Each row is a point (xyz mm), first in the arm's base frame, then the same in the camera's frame.
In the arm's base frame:
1: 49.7 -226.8 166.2
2: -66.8 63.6 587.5
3: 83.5 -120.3 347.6
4: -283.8 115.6 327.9
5: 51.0 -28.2 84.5
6: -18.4 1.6 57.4
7: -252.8 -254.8 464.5
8: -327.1 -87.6 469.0
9: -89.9 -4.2 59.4
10: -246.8 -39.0 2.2
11: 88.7 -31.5 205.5
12: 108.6 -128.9 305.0
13: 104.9 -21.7 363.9
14: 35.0 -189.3 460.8
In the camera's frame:
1: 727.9 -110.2 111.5
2: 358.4 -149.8 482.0
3: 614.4 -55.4 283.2
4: 273.8 -314.2 193.9
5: 555.2 -33.2 9.8
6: 507.9 -85.4 -28.6
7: 609.5 -425.4 372.1
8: 428.2 -436.6 349.6
9: 488.9 -154.4 -34.7
10: 476.5 -308.6 -106.5
11: 553.7 -8.5 134.1
12: 636.9 -31.6 245.2
13: 527.5 -2.1 291.4
14: 646.1 -133.5 396.4

